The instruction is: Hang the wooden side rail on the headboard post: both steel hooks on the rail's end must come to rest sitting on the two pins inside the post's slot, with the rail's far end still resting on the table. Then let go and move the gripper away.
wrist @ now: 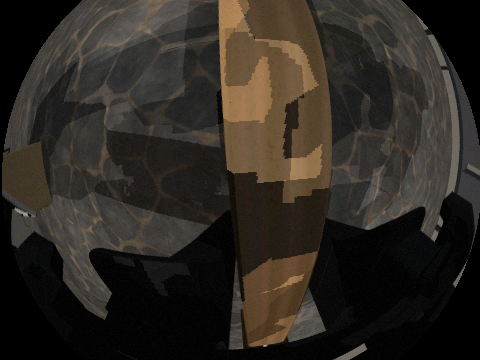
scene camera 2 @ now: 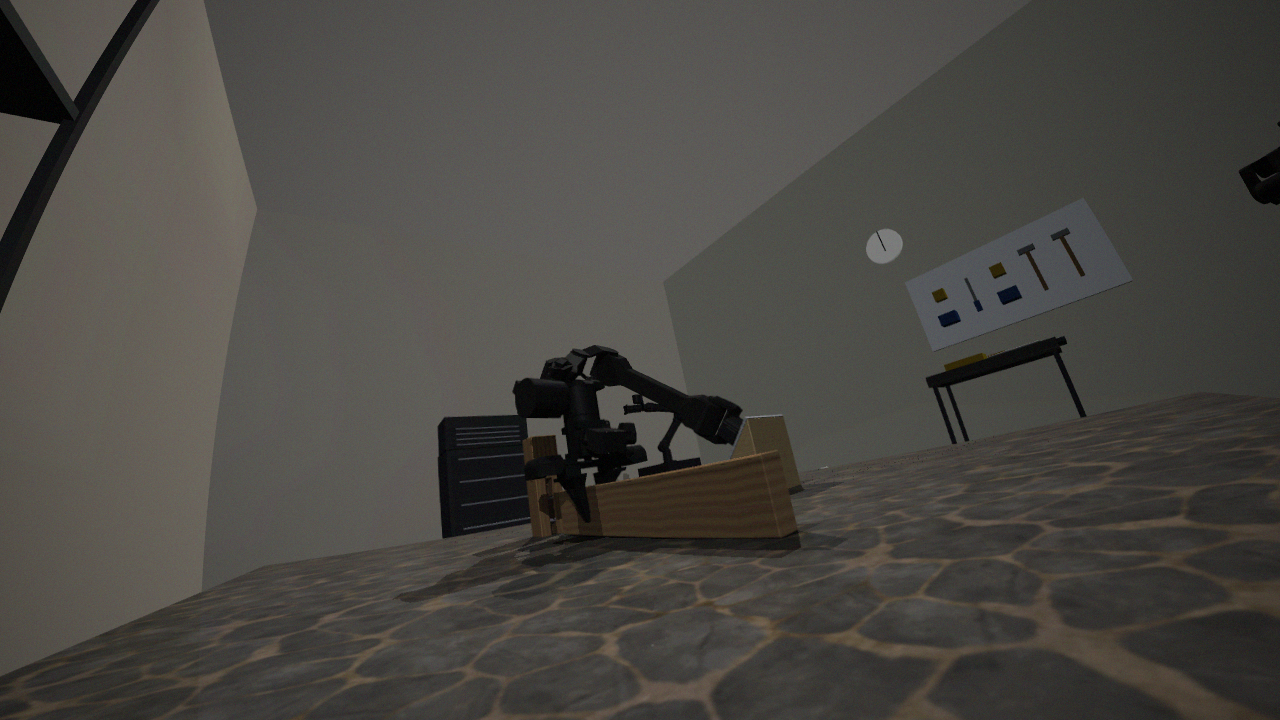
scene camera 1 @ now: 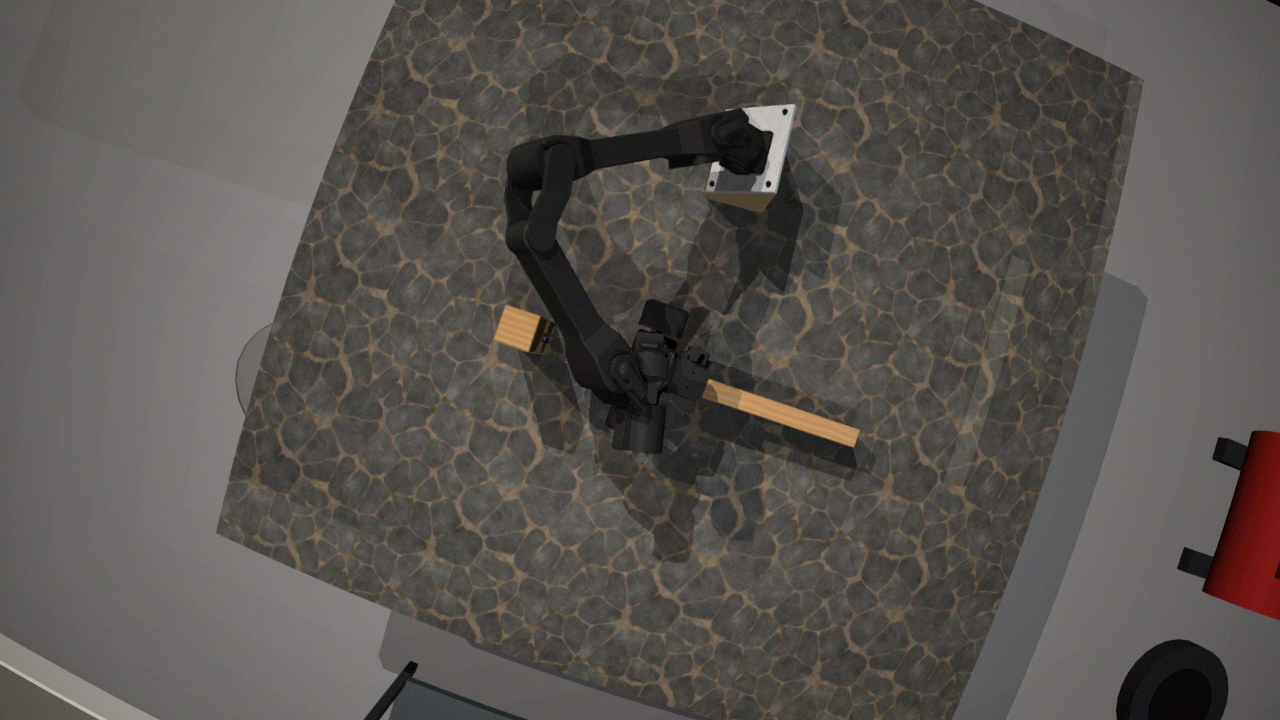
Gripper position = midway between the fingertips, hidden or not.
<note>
I see my gripper [scene camera 2: 597,519], a wooden side rail [scene camera 2: 743,498] and a headboard post [scene camera 1: 523,330].
The wooden side rail also shows in the wrist view [wrist: 277,117] and in scene camera 1 [scene camera 1: 715,391]. My gripper shows as well in the wrist view [wrist: 258,214] and in scene camera 1 [scene camera 1: 646,367].
</note>
